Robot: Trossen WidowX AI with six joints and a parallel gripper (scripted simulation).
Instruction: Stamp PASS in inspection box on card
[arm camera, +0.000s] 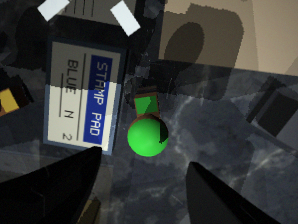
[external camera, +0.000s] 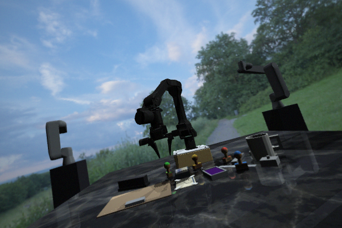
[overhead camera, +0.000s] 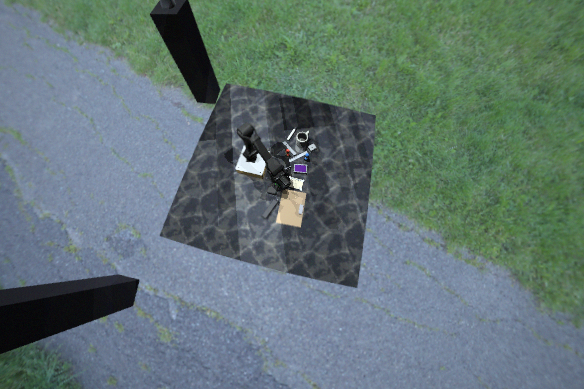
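My gripper tip is 7 cm above the green-knobbed stamp. From my gripper tip the other things lie so: black block 16 cm to the right, 7 cm below, 2 cm behind; then pale card 12 cm ahead, 9 cm below, 4 cm to the left; then yellow-knobbed stamp 13 cm to the left, 7 cm below.
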